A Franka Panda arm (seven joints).
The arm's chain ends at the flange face. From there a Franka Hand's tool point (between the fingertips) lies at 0.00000 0.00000 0.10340 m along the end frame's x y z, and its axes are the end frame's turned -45 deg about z.
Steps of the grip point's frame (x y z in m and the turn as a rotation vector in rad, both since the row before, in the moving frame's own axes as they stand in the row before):
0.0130, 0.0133, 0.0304, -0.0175, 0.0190, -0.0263
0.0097, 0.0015, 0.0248, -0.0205, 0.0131, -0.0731
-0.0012, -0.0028, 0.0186, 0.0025, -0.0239, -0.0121
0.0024, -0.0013, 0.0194, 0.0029, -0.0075, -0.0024
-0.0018, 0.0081, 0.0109, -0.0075, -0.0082, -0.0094
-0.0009, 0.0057, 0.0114, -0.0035, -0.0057, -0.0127
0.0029, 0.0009, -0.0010, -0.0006, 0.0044, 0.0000
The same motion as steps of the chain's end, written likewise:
0.0159, 0.0004, 0.0304, 0.0011, 0.0258, -0.0263
0.0054, -0.0062, 0.0248, -0.0052, 0.0238, -0.0731
-0.0009, -0.0027, 0.0186, -0.0151, -0.0187, -0.0121
0.0015, -0.0030, 0.0194, -0.0033, -0.0074, -0.0024
0.0045, 0.0059, 0.0109, -0.0111, -0.0005, -0.0094
0.0036, 0.0040, 0.0114, -0.0065, -0.0016, -0.0127
0.0023, -0.0011, -0.0010, 0.0027, 0.0035, 0.0000

